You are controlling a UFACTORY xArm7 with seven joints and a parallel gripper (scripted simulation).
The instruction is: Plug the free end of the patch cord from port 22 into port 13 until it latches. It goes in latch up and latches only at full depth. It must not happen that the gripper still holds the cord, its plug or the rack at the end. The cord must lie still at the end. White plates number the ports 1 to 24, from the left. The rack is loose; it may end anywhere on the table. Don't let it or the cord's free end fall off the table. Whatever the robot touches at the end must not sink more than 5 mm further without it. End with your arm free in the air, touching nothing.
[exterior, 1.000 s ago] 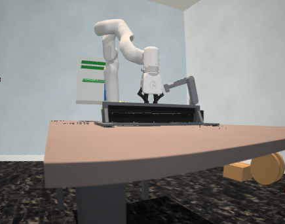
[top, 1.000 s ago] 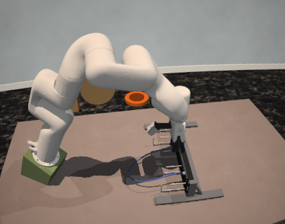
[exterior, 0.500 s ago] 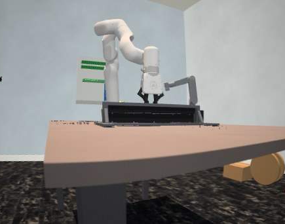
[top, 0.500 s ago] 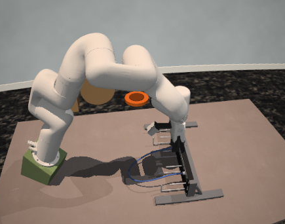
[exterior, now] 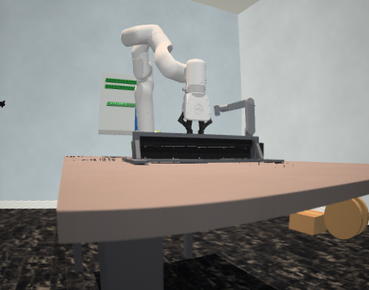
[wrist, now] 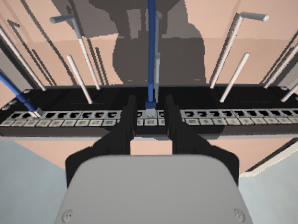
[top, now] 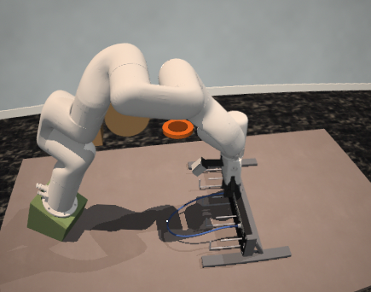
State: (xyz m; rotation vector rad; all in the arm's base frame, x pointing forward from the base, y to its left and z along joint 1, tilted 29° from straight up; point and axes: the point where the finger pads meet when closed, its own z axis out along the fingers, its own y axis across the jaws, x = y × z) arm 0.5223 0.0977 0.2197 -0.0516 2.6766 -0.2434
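Now: the cord plug 2 cm below my hand and 2 cm ahead of it.
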